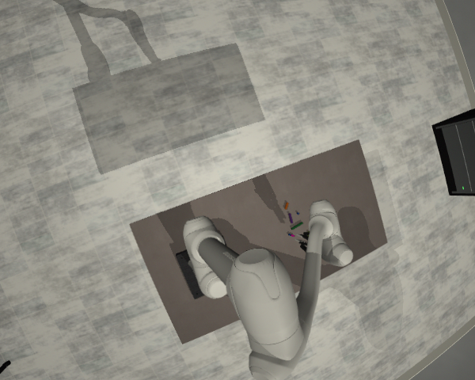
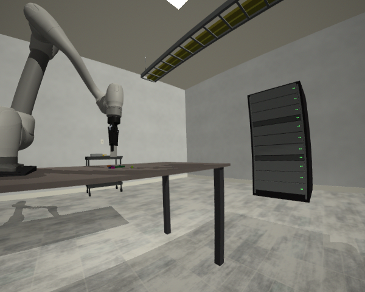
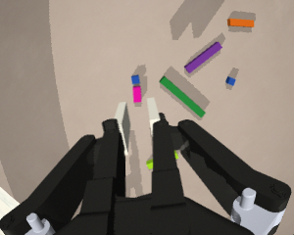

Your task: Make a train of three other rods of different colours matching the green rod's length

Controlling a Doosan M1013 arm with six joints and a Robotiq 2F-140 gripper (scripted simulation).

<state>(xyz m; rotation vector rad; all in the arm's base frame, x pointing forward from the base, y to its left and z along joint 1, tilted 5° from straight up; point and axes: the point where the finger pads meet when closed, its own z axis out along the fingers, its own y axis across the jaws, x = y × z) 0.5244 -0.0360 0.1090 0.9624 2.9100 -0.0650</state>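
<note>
My hand is 10 cm above the magenta rod. From my hand the other things lie so: lime rod (10 cm below, 10 cm ahead, 5 cm to the right); then purple rod (10 cm to the left, 10 cm below, 2 cm ahead); then green rod (10 cm below, 4 cm to the left, 4 cm ahead).
</note>
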